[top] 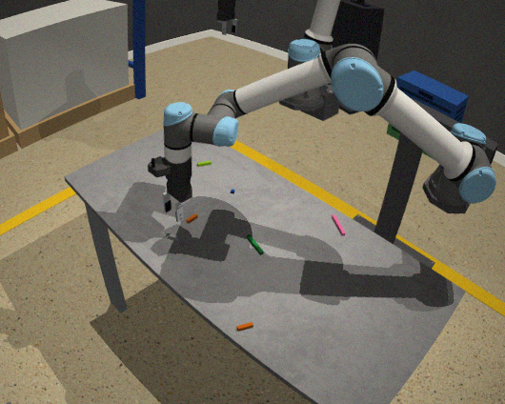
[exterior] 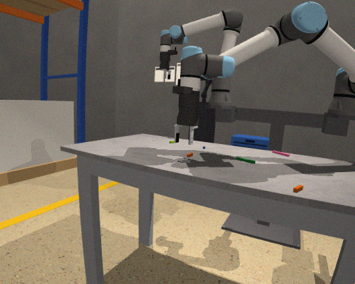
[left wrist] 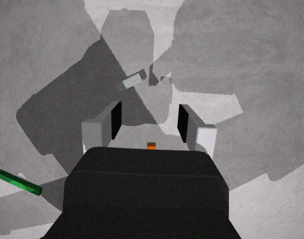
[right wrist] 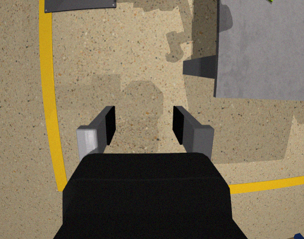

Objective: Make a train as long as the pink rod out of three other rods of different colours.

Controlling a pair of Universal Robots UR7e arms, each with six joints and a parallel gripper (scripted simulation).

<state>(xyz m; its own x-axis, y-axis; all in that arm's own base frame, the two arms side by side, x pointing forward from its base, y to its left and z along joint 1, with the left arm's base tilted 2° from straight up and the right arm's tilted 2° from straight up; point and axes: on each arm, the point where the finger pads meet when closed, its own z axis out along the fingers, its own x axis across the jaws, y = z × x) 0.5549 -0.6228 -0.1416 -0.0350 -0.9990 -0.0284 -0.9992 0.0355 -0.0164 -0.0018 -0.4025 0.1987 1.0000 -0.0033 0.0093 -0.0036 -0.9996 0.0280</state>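
The lime rod lies 270 mm behind my left hand, 250 mm to the right of it and 70 mm below it. The rest, counted from my left hand: blue rod: 260 mm behind, 70 mm below, 60 mm to the right; green rod: 180 mm to the left, 160 mm behind, 70 mm below; grey rod: 70 mm below, 30 mm to the left, 20 mm ahead.
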